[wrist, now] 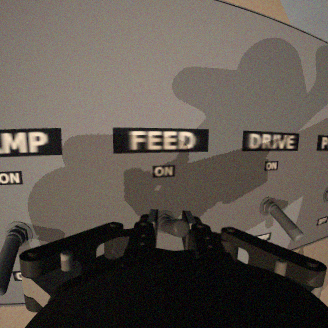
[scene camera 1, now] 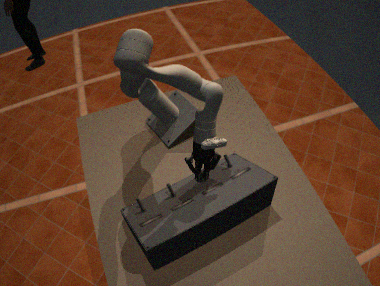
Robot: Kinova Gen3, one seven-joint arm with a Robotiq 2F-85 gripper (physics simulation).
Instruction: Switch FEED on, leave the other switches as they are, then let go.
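Seen in the pictures: gripper, fingertip midpoint: [wrist: 169, 220] [scene camera 1: 201, 180]; arm's base at its link origin: [scene camera 1: 169, 114].
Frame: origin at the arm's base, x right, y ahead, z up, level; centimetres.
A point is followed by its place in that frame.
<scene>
The FEED switch lever [wrist: 174, 226] @(y 39.6, x 6.7, z 7.8 cm) stands between the fingertips in the wrist view, below the FEED label [wrist: 161, 140] @(y 46.4, x 6.9, z 6.2 cm) and its ON mark [wrist: 163, 171] @(y 44.0, x 7.1, z 5.0 cm). Its OFF mark is hidden. My gripper [scene camera 1: 202, 178] @(y 40.0, x 7.7, z 3.4 cm) [wrist: 169, 220] @(y 40.0, x 7.7, z 3.4 cm) is shut on this lever, low over the switch box [scene camera 1: 215, 212] @(y 57.7, x 13.0, z 11.5 cm). The DRIVE lever [scene camera 1: 170, 190] @(y 38.9, x 19.5, z 5.2 cm) [wrist: 284, 220] @(y 38.5, x 18.8, z 5.5 cm) leans toward its OFF side. The lever under the partly cut "AMP" label [scene camera 1: 227, 161] @(y 38.5, x -4.4, z 5.0 cm) [wrist: 11, 250] @(y 38.6, x -4.4, z 5.0 cm) also leans down, away from its ON mark.
A further lever [scene camera 1: 140, 205] @(y 39.2, x 31.4, z 5.2 cm) stands at the box's left end in the scene view; its label, beginning with P [wrist: 324, 143] @(y 46.7, x 28.7, z 6.1 cm), is cut off in the wrist view. The box stands on a table [scene camera 1: 110, 165] @(y 7.3, x 33.2, z -6.2 cm) before the arm's base plate [scene camera 1: 182, 120] @(y 7.1, x -2.6, z 1.0 cm). A person's legs [scene camera 1: 27, 32] show at the upper left.
</scene>
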